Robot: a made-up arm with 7 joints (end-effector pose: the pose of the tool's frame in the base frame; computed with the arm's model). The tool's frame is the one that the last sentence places. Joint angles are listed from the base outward.
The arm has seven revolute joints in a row. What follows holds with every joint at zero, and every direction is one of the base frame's.
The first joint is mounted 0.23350 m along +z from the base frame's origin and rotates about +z.
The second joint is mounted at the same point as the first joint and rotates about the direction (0, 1, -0.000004).
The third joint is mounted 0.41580 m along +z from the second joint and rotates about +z.
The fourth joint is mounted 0.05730 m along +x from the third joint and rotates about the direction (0, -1, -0.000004).
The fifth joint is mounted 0.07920 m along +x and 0.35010 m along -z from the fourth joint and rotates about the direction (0, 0.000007, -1).
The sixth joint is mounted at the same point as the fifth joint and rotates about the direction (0, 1, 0.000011).
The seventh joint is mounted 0.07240 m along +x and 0.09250 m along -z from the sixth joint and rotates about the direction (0, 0.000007, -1).
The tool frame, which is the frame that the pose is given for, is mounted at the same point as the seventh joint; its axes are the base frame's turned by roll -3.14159, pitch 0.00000 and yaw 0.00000 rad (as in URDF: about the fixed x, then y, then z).
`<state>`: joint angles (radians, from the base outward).
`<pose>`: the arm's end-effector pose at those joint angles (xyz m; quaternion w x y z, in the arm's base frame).
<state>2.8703 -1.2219 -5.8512 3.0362 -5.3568 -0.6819 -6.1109</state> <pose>0.7597 -0.1032 0.5020 0.5218 0.2838 0.5544 0.5829</pose>
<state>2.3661 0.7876 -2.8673 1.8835 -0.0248 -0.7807 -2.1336</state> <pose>-0.1276 0.2596 0.9717 0.9607 -0.1757 -0.0287 0.2132</pose>
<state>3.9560 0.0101 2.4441 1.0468 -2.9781 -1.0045 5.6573</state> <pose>0.3264 0.0561 0.4513 0.0424 -0.3222 0.9435 0.0646</pose>
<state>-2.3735 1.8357 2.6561 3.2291 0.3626 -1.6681 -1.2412</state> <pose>-0.4635 -0.4041 -0.0616 0.0096 -0.5331 -0.8149 -0.2274</pose>
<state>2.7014 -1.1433 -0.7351 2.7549 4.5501 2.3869 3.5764</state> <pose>0.6918 -0.1638 0.5409 0.0882 -0.0973 -0.9774 -0.1655</pose>
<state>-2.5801 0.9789 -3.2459 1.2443 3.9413 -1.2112 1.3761</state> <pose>-0.0736 0.0044 0.7104 0.0748 -0.3000 -0.7305 -0.6089</pose>
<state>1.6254 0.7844 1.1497 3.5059 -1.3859 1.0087 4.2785</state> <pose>0.1442 0.5632 0.8394 0.2170 0.0030 0.7522 0.6222</pose>
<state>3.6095 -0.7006 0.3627 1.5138 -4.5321 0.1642 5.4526</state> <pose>-0.0182 -0.1554 0.9067 0.5988 0.1349 -0.4617 0.6403</pose>
